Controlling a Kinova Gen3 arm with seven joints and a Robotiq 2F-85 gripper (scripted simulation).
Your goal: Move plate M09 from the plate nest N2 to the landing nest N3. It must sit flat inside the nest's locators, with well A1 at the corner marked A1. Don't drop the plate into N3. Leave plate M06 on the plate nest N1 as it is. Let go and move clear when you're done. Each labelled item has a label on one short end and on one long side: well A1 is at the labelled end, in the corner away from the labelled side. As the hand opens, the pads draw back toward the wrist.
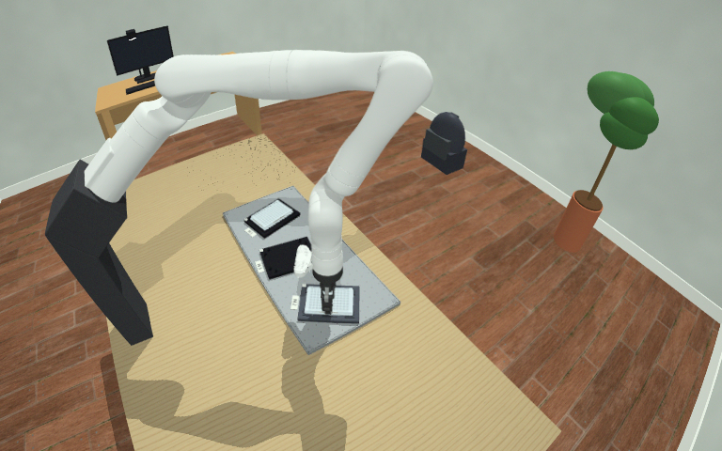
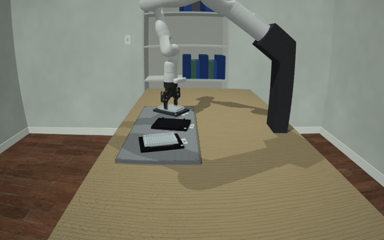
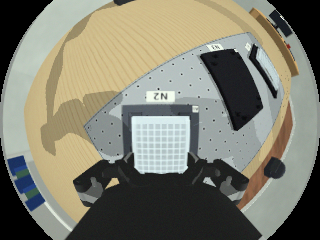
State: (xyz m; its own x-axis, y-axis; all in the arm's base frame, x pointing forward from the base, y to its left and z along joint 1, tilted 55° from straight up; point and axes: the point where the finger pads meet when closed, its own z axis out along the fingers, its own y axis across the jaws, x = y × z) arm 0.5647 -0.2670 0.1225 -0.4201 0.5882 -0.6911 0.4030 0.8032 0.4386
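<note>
The plate nest N2 is 20 mm below my hand. Round my hand: black landing nest (210 mm to the left, 20 mm below, 20 mm ahead); then plate (10 mm below); then nest label (70 mm to the left, 70 mm behind, 30 mm below).
</note>
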